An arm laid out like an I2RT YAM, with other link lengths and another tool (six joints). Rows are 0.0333 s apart.
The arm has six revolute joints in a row. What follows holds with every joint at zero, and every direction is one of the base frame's. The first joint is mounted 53.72 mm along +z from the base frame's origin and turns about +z. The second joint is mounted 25.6 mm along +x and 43.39 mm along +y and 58.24 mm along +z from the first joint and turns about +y. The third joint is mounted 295.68 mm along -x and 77.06 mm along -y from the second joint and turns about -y. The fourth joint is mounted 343 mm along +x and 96.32 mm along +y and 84 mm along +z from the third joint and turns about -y. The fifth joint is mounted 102.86 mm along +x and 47.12 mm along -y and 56.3 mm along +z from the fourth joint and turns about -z. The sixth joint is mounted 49.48 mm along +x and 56.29 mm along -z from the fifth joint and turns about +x. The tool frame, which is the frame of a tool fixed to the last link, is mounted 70 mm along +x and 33 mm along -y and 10 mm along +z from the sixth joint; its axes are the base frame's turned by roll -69.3, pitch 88 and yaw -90 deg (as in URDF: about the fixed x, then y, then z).
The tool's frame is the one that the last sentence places.
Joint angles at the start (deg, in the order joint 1, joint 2, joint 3, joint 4, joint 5, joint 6):
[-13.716 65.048 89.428 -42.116 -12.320 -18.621]
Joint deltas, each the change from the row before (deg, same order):
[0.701 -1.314 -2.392 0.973 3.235 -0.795]
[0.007 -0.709 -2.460 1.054 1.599 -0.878]
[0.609 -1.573 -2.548 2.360 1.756 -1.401]
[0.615 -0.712 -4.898 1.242 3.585 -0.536]
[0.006 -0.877 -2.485 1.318 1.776 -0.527]
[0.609 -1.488 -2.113 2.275 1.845 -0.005]
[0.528 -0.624 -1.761 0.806 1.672 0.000]
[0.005 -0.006 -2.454 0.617 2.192 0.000]
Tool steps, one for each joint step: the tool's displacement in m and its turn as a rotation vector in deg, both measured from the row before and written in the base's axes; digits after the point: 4 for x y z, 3 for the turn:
[-0.0028 -0.0011 -0.0081 -1.695 0.359 -2.141]
[0.0016 -0.0035 -0.0125 -1.162 0.854 -1.241]
[-0.0025 0.0016 -0.0026 -2.157 -1.099 -0.636]
[0.0061 -0.0045 -0.0342 -1.006 3.188 -2.612]
[-0.0007 -0.0034 -0.0115 -1.029 0.499 -1.478]
[-0.0038 0.0012 -0.0008 -0.938 -1.493 -1.128]
[-0.0005 0.0003 -0.0089 -0.469 0.427 -1.054]
[0.0026 -0.0050 -0.0200 -0.398 1.938 -2.055]

